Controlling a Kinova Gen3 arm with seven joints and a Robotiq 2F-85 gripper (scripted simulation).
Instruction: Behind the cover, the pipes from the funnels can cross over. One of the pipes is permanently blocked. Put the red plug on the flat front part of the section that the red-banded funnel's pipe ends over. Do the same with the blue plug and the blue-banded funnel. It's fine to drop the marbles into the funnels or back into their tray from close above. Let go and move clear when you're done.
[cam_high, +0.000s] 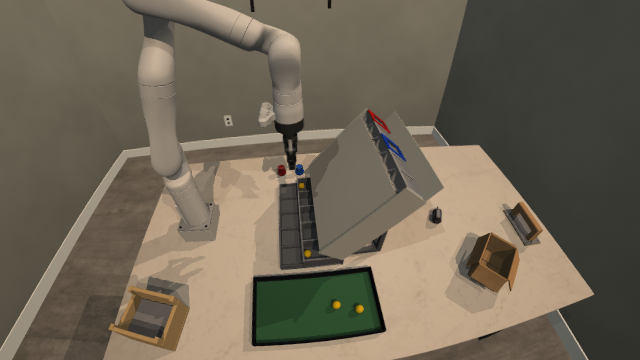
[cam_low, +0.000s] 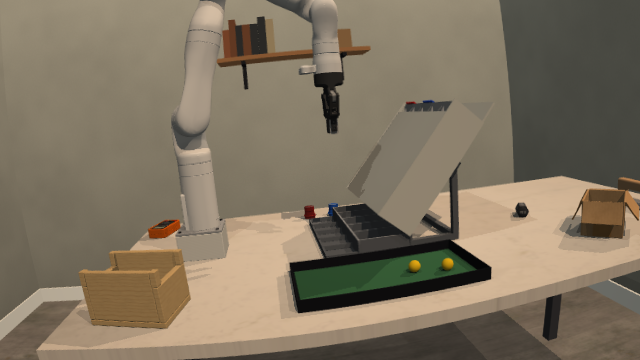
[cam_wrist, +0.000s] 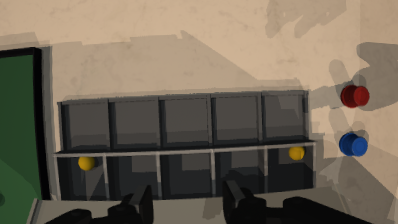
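The green marble tray is 33 cm to the right of my hand, 29 cm below it and 2 cm ahead of it. The rest, counted from my hand: black object (54 cm ahead, 28 cm below, 7 cm to the right); then wooden crate (47 cm behind, 35 cm to the right, 25 cm below); then grey slanted cover (15 cm ahead, 9 cm below, 1 cm to the right).
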